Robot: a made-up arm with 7 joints. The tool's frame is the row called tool.
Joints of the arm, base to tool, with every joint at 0 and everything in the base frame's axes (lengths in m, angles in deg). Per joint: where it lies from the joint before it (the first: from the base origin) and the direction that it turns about. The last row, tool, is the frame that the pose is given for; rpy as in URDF.
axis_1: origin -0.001 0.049 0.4 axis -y
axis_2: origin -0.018 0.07 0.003 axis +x
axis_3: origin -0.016 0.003 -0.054 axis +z
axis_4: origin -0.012 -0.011 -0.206 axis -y
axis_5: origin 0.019 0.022 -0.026 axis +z
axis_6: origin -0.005 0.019 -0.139 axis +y
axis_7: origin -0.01 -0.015 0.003 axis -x
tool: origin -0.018 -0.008 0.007 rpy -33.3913 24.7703 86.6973
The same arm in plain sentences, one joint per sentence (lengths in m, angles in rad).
The arm has seven revolute joints in a row. What follows holds with every joint at zero, and every direction is one of the base frame's. The first joint lies 0.001 m along -x and 0.049 m along +y and 0.4 m along +z from the base frame's origin and turns about -y. The second joint lies 0.018 m along -x and 0.07 m along +y and 0.003 m along +z from the first joint and turns about +x. The third joint lies 0.016 m along -x and 0.003 m along +y and 0.054 m along -z from the second joint and turns about +z. The fourth joint lies 0.012 m along -x and 0.011 m along -y and 0.206 m along -z from the third joint and turns about -y. The fifth joint lies 0.019 m along +x and 0.022 m along +y and 0.026 m along -z from the fourth joint and turns about +z. The sixth joint lies 0.005 m along -x and 0.019 m along +y and 0.139 m along -z from the fifth joint and turns about +y. The seventh joint lies 0.01 m along -x and 0.015 m along -y and 0.003 m along +z from the sixth joint and turns about -x. The tool frame, which is the frame that the pose is given for, lies 0.018 m along -x and 0.008 m along -y and 0.007 m along +z from the seventh joint; its axes are the base frame's turned by roll -0.5828, pitch 0.4323 and yaw 1.5132 rad (as in URDF: about the fixed x, then y, then z).
